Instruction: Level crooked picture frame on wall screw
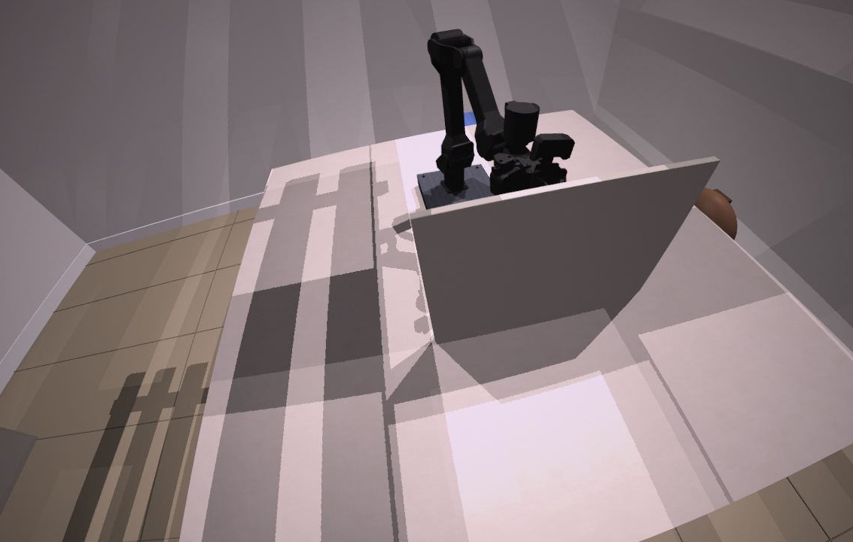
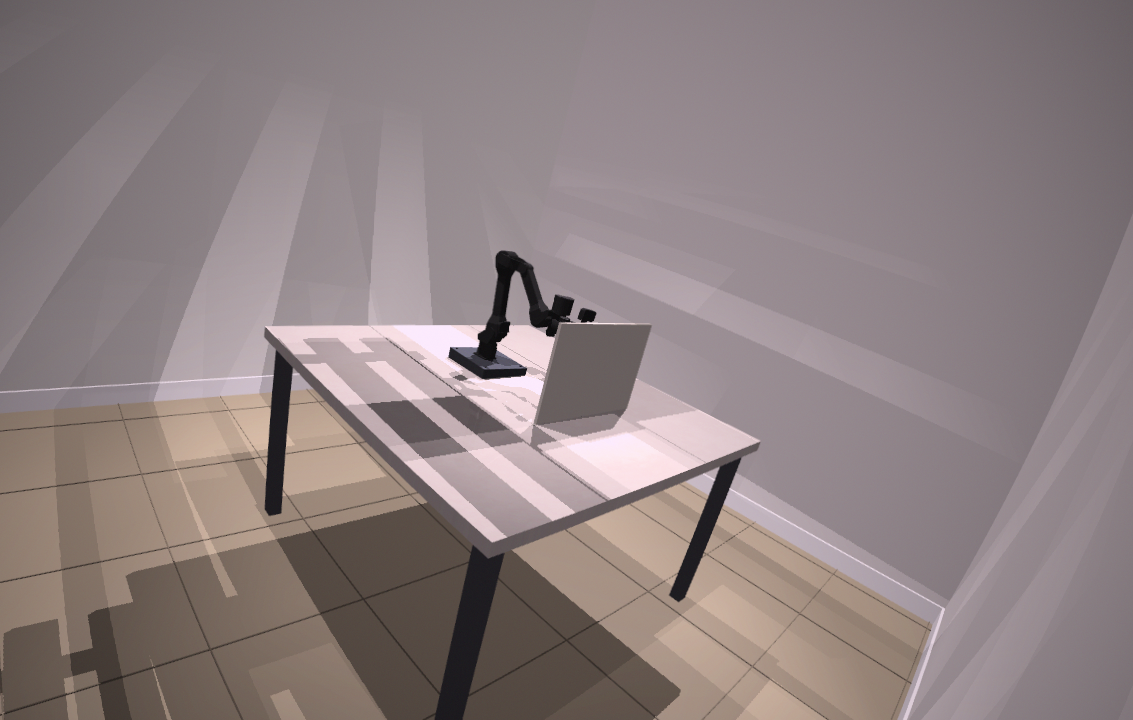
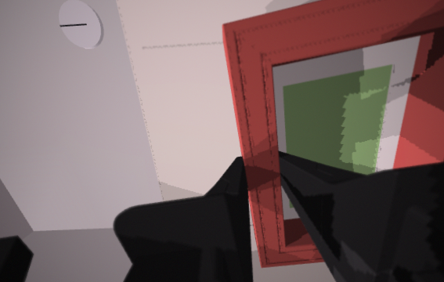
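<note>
My gripper tip is now 5 cm above the picture frame. The rest, counted from my gripper tip: wall panel: 2 cm ahead, 8 cm below.
</note>
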